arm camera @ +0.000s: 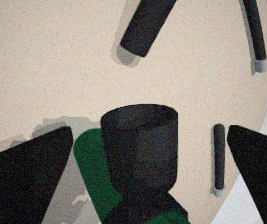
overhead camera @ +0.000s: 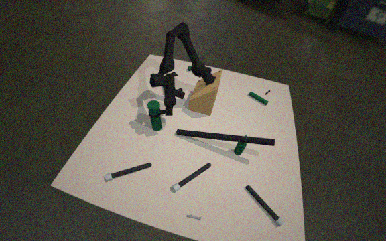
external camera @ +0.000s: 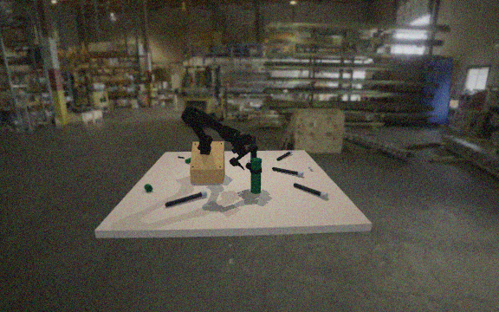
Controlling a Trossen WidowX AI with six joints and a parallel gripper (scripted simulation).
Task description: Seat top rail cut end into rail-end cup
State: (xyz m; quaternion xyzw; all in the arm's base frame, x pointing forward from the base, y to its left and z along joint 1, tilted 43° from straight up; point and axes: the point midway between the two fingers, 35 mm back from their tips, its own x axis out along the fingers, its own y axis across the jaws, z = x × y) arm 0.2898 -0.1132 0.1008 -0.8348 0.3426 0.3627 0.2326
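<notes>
My gripper tip is 1 cm short of the dark rail-end cup and 2 cm to the left of it. Round my gripper tip: small bolt (44 cm ahead, 32 cm to the left, 13 cm below); small green post (1 cm ahead, 44 cm to the left, 3 cm below).
</notes>
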